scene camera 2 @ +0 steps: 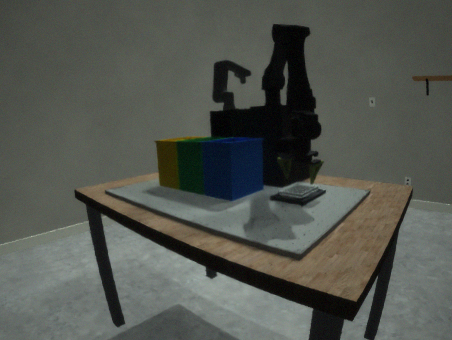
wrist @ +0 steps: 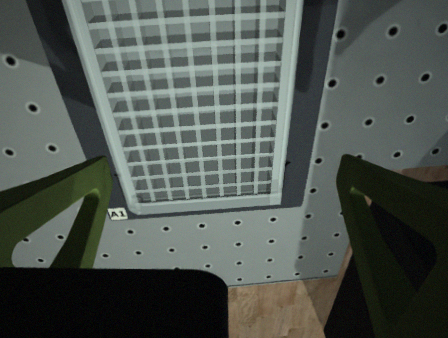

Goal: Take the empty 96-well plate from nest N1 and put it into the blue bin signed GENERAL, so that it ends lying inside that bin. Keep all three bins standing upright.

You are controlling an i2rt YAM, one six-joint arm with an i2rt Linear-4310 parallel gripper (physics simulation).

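Pixels of known places: gripper, fingertip midpoint: point(scene camera 2: 299, 181) point(wrist: 224, 168); arm's base at its link origin: point(scene camera 2: 273, 108).
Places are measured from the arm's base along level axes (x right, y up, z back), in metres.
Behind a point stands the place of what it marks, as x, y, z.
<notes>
The clear 96-well plate point(scene camera 2: 299, 190) {-0.252, -0.264, -0.221} point(wrist: 200, 107) {-0.239, -0.264, -0.203} lies flat in the dark nest point(scene camera 2: 279, 198) {-0.218, -0.281, -0.282} point(wrist: 311, 100) {-0.186, -0.278, -0.197}, which has an A1 label at one corner in the wrist view. My gripper point(scene camera 2: 300, 181) {-0.230, -0.244, -0.185} point(wrist: 224, 168) {-0.230, -0.244, -0.185} is open, with green fingers spread wider than the plate. The fingertips are above the plate's level, one towards each long side, near the A1 end, and do not touch it. The blue bin point(scene camera 2: 233, 167) {-0.097, -0.187, -0.353} stands upright to the left of the nest in the scene view. Its sign and its inside do not show.
A green bin point(scene camera 2: 191, 167) {0.080, -0.200, -0.376} and a yellow bin point(scene camera 2: 168, 165) {0.212, -0.203, -0.384} stand upright in a row against the blue bin. The perforated grey board point(scene camera 2: 345, 200) {-0.391, -0.290, -0.164} point(wrist: 370, 150) {-0.139, -0.290, -0.156} lies on the wooden table point(scene camera 2: 320, 280) {-0.521, -0.303, -0.592} point(wrist: 265, 305) {-0.182, -0.303, 0.056}. A black block point(scene camera 2: 272, 145) {-0.072, -0.143, -0.114} stands behind the bins and nest.
</notes>
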